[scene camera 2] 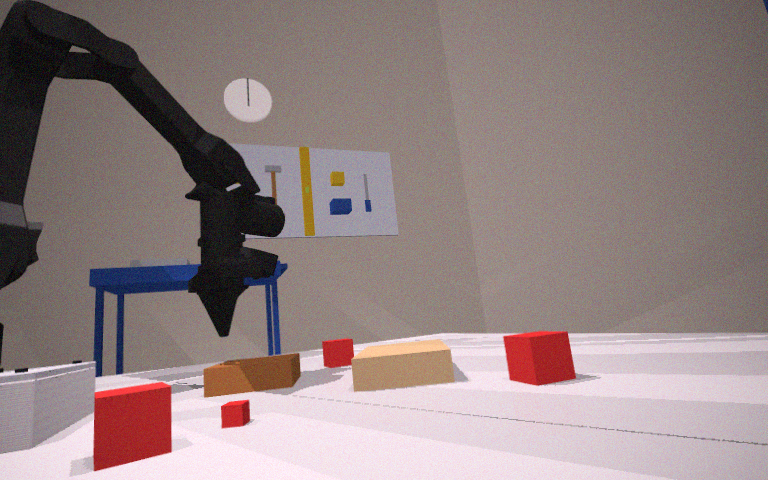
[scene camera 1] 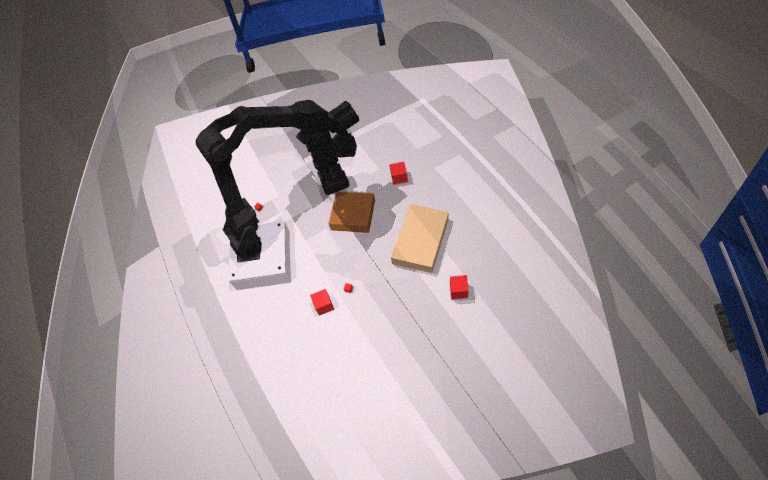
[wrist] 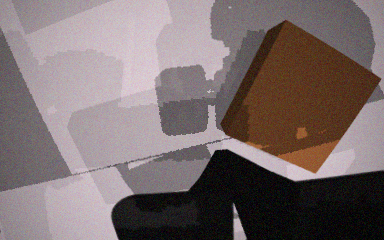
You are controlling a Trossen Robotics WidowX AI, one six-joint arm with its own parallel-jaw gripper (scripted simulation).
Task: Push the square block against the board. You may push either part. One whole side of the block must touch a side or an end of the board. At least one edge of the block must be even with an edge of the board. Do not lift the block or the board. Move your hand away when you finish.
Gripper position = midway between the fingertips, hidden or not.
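Shut and holding nothing, the gripper (scene camera 2: 223, 336) (scene camera 1: 332, 181) (wrist: 221, 156) shares the scene with a square block (scene camera 2: 236, 376) (scene camera 1: 352, 211) (wrist: 299, 96). There is also a tan board (scene camera 2: 420, 363) (scene camera 1: 418, 244), which is out of frame in the wrist view. A red cube (scene camera 2: 336, 353) is here too, as are a red cube (scene camera 2: 537, 358) and a red cube (scene camera 2: 132, 423).
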